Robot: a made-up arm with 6 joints.
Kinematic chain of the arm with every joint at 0, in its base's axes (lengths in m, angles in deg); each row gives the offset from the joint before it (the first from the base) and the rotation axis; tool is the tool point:
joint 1: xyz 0 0 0.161 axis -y
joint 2: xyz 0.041 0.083 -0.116 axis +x
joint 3: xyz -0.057 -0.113 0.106 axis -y
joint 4: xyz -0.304 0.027 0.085 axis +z
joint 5: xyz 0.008 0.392 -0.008 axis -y
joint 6: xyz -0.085 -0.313 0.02 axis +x
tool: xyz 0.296 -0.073 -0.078
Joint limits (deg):
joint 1: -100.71..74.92
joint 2: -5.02..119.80
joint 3: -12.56..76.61
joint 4: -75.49..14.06
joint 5: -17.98..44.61
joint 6: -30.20..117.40
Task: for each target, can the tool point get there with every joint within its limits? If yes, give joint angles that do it. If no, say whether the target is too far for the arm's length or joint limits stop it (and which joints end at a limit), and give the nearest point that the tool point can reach.
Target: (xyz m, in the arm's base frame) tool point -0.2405 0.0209 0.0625
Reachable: yes | joints -48.95 91.34 1.36 -44.40 -12.77 74.25
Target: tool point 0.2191 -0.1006 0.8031
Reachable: no: joint limits stop it (at a limit: joint 2, joint 4, joint 5, joint 6) | nearest point 0.1220 -0.1384 0.5185 | short by 0.303 m
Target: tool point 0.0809 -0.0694 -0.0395
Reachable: yes | joints 51.72 73.14 18.20 -8.46 7.46 0.23
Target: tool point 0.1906 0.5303 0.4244
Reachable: no: joint limits stop it (at a limit: joint 2, joint 3, joint 4, joint 5, joint 6) | nearest point 0.1627 0.2444 0.3858 | short by 0.290 m
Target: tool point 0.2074 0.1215 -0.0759
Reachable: yes | joints 49.39 97.72 59.44 -50.55 -7.10 40.00
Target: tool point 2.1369 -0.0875 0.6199
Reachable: no: too far | nearest point 0.4313 -0.0787 -0.0110 | short by 1.819 m
